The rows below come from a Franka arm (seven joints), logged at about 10 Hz.
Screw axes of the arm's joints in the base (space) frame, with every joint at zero. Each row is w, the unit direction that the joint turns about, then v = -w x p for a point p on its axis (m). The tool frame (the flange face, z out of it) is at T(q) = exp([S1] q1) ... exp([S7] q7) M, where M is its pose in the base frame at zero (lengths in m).
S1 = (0, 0, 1, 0, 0, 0)
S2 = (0, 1, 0, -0.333, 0, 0)
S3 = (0, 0, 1, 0, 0, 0)
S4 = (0, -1, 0, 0.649, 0, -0.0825)
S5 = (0, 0, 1, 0, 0, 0)
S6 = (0, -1, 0, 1.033, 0, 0)
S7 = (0, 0, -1, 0, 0.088, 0)
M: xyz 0.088 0 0.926 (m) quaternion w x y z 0 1 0 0
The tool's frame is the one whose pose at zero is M.
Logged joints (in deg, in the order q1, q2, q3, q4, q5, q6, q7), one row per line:
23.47, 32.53, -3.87, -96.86, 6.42, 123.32, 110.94
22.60, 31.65, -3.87, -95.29, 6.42, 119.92, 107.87
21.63, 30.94, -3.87, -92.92, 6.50, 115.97, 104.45
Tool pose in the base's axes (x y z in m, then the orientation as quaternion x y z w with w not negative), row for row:
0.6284, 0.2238, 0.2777, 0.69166, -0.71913, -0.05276, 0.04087
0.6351, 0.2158, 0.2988, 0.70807, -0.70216, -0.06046, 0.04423
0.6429, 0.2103, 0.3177, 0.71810, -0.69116, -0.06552, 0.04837
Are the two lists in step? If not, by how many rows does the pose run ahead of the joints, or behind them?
The pose runs 1 row ahead of the joints: the pose in row i belongs to the joints in row i + 1.
